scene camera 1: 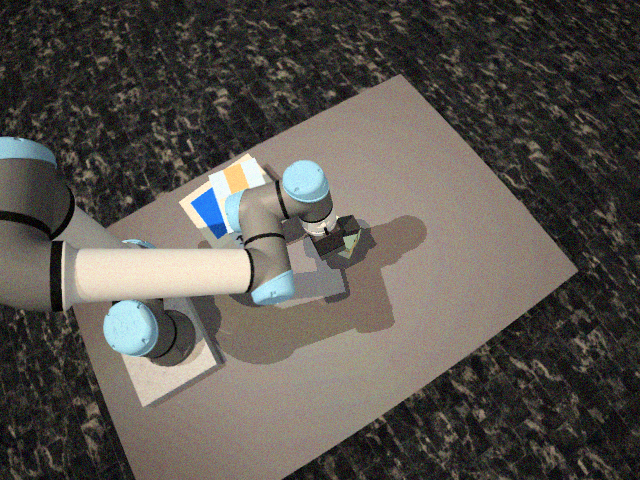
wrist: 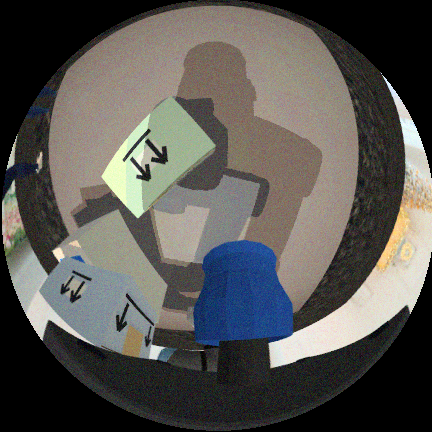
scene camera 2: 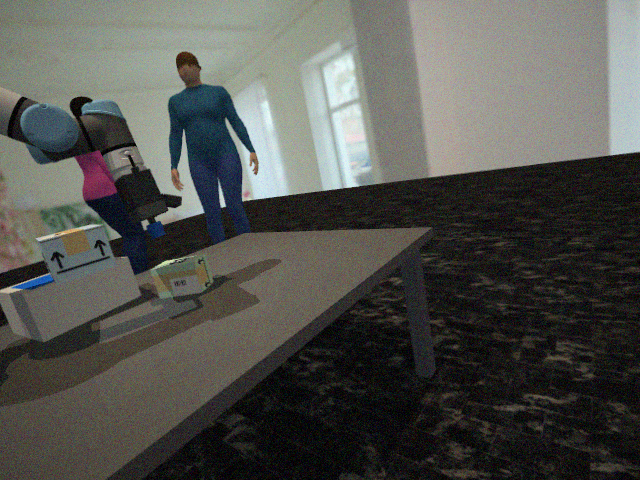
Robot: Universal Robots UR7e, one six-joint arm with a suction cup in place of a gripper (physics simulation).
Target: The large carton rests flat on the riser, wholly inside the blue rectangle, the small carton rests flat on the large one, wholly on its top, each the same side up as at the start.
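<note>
The large carton (scene camera 1: 250,170) (scene camera 2: 77,255) (wrist: 90,295), pale blue with orange tape, stands upright on the riser (scene camera 1: 187,204) (scene camera 2: 85,304) (wrist: 117,245). Part of the blue rectangle (scene camera 1: 205,206) (scene camera 2: 33,283) shows beside it; the carton and arm hide the rest, so I cannot tell whether it is wholly inside. The small carton (scene camera 1: 353,238) (scene camera 2: 183,279) (wrist: 165,150), green with arrows on top, is on the table, apart from the riser. My suction gripper (scene camera 2: 155,229) (wrist: 240,250) is off and empty, in the air above and left of the small carton in scene view 2; its cup is hidden in scene view 1.
A flat pale slab (scene camera 1: 317,284) (wrist: 235,200) lies on the table (scene camera 1: 465,232) (scene camera 2: 310,258) near the small carton. The arm's base stands on a white plate (scene camera 1: 170,382). A person in teal (scene camera 2: 204,118) and one in pink (scene camera 2: 98,178) stand beyond the table.
</note>
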